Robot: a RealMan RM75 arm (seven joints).
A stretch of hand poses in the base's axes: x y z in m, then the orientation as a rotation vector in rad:
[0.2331 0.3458 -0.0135 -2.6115 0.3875 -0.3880]
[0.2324 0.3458 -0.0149 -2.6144 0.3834 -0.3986]
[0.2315 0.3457 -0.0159 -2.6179 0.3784 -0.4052]
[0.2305 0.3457 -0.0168 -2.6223 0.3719 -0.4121]
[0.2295 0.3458 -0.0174 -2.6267 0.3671 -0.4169]
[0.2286 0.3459 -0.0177 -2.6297 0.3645 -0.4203]
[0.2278 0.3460 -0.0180 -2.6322 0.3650 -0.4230]
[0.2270 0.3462 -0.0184 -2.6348 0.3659 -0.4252]
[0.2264 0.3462 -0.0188 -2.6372 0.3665 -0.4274]
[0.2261 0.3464 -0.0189 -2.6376 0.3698 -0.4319]
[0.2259 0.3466 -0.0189 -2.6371 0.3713 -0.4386]
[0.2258 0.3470 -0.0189 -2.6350 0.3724 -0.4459]
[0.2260 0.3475 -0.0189 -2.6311 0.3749 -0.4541]
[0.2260 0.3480 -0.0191 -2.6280 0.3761 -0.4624]
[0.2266 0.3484 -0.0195 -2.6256 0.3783 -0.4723]
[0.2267 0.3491 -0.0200 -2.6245 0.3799 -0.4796]
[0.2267 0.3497 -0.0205 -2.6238 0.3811 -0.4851]
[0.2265 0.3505 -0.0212 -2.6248 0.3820 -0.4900]
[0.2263 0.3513 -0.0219 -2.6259 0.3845 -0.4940]
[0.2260 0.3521 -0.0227 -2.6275 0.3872 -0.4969]
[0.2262 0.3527 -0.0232 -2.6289 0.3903 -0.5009]
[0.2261 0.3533 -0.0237 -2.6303 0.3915 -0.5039]
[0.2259 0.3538 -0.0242 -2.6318 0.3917 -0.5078]
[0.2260 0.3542 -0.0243 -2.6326 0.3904 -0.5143]
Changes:
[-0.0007 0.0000 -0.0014 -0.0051 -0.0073 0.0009]
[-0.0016 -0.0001 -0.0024 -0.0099 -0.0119 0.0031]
[-0.0026 -0.0001 -0.0033 -0.0156 -0.0168 0.0063]
[-0.0036 0.0000 -0.0039 -0.0209 -0.0199 0.0088]
[-0.0045 0.0001 -0.0042 -0.0246 -0.0220 0.0099]
[-0.0053 0.0002 -0.0045 -0.0276 -0.0231 0.0090]
[-0.0061 0.0004 -0.0049 -0.0306 -0.0238 0.0079]
[-0.0067 0.0004 -0.0053 -0.0334 -0.0247 0.0070]
[-0.0070 0.0006 -0.0054 -0.0349 -0.0269 0.0038]
[-0.0072 0.0008 -0.0054 -0.0360 -0.0313 0.0015]
[-0.0073 0.0012 -0.0054 -0.0357 -0.0364 -0.0006]
[-0.0071 0.0017 -0.0054 -0.0339 -0.0423 -0.0039]
[-0.0071 0.0022 -0.0056 -0.0329 -0.0483 -0.0063]
[-0.0065 0.0026 -0.0060 -0.0331 -0.0550 -0.0097]
[-0.0064 0.0033 -0.0065 -0.0338 -0.0599 -0.0122]
[-0.0064 0.0039 -0.0070 -0.0345 -0.0634 -0.0141]
[-0.0066 0.0047 -0.0077 -0.0367 -0.0663 -0.0156]
[-0.0068 0.0055 -0.0084 -0.0388 -0.0682 -0.0182]
[-0.0071 0.0063 -0.0092 -0.0411 -0.0692 -0.0207]
[-0.0069 0.0069 -0.0097 -0.0435 -0.0710 -0.0236]
[-0.0070 0.0075 -0.0102 -0.0456 -0.0724 -0.0250]
[-0.0072 0.0080 -0.0107 -0.0480 -0.0746 -0.0259]
[-0.0071 0.0084 -0.0108 -0.0504 -0.0789 -0.0263]

